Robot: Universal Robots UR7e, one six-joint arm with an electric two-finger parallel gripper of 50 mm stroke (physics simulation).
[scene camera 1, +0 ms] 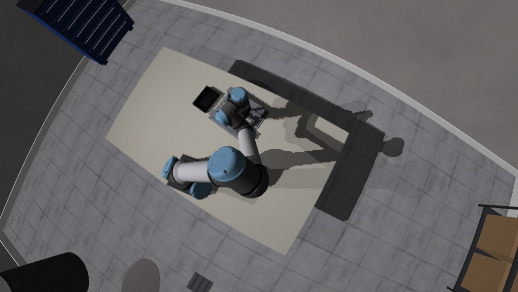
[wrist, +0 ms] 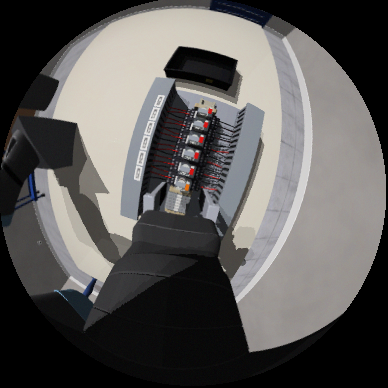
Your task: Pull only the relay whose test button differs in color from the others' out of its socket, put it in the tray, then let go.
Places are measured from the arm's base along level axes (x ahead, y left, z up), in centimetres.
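Pixels of known places: gripper, fingertip midpoint: (wrist: 182, 191).
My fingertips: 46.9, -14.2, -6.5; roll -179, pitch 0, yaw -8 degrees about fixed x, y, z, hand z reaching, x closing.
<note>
Behind a point stands the place of what it marks, as x, y, z.
The relay with the orange test button (wrist: 182, 184) {46.7, -13.8, -9.7} sits in the row nearest my gripper in the wrist view. Several relays with red test buttons (wrist: 189, 153) {47.8, -8.5, -9.7} stand in line beyond it. My gripper (wrist: 182, 191) {46.9, -14.2, -6.5} is open and empty, its fingers apart on either side of the row's near end, around the tan terminal block and close to the orange-button relay. Fingertip height is hard to tell. The black tray (scene camera 1: 199, 95) {51.2, 22.1, -13.7} (wrist: 195, 78) {48.8, 11.4, -15.2} lies beyond the far end of the row. In the scene view the arm hides the fingers and most of the relays.
Grey slotted wiring ducts (wrist: 131, 175) {37.0, -12.2, -10.2} (wrist: 243, 150) {57.8, -7.2, -10.2} rise on both sides of the row, with red and black wires between. The terminal block (wrist: 177, 201) {45.7, -17.7, -11.8} is at the near end. In the scene view a blue cabinet (scene camera 1: 85, 25) and shelved cardboard boxes (scene camera 1: 500, 235) stand off the table.
</note>
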